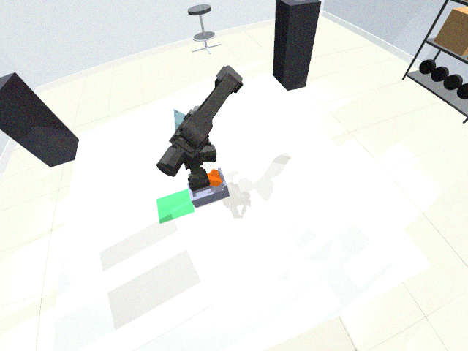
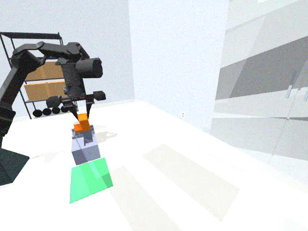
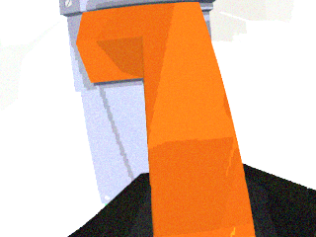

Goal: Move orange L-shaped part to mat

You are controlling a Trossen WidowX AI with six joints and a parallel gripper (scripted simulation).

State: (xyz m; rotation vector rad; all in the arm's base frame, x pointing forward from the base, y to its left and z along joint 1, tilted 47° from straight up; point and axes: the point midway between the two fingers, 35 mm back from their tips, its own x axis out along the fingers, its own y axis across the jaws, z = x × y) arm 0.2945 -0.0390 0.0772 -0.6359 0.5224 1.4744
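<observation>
Right now my gripper tip is 10 mm past the green mat, 150 mm to the left of it and 160 mm above it. Round my gripper tip: orange L-shaped part 20 mm behind, 30 mm to the left, 30 mm below.
</observation>
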